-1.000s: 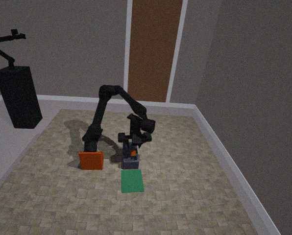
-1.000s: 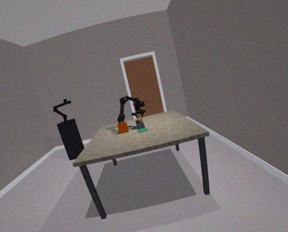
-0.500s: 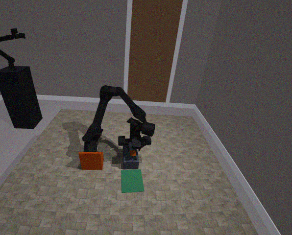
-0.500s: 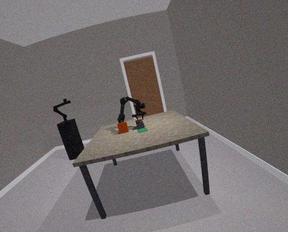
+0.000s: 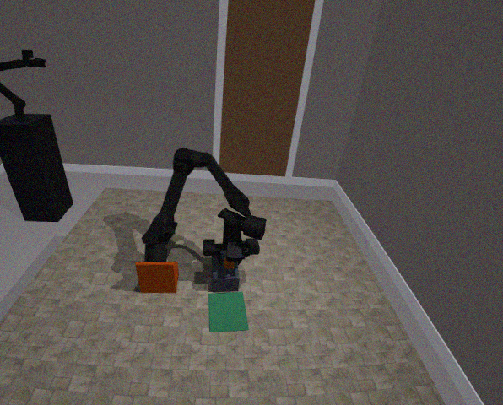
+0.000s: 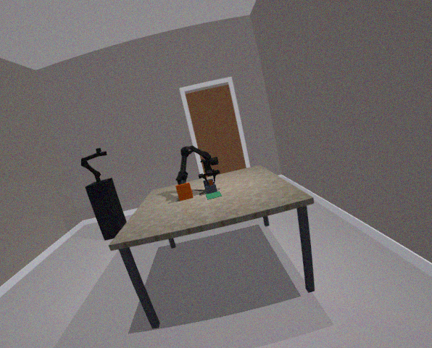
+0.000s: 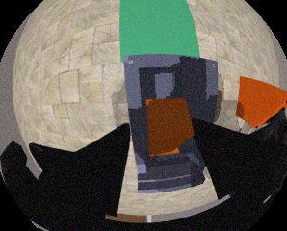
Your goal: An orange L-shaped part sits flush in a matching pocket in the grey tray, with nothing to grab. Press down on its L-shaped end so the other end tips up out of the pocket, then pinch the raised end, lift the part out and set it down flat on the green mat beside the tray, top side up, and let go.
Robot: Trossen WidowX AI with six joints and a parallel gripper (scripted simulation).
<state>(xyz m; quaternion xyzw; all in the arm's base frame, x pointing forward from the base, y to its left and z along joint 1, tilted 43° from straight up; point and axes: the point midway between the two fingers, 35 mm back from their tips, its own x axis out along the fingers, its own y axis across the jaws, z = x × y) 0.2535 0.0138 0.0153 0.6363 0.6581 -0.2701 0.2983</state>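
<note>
Now: the orange L-shaped part 20 mm behind my gripper tip, 40 mm to the left of it and 30 mm below it. Round my gripper tip: green mat (10 mm behind, 140 mm to the right, 80 mm below).
</note>
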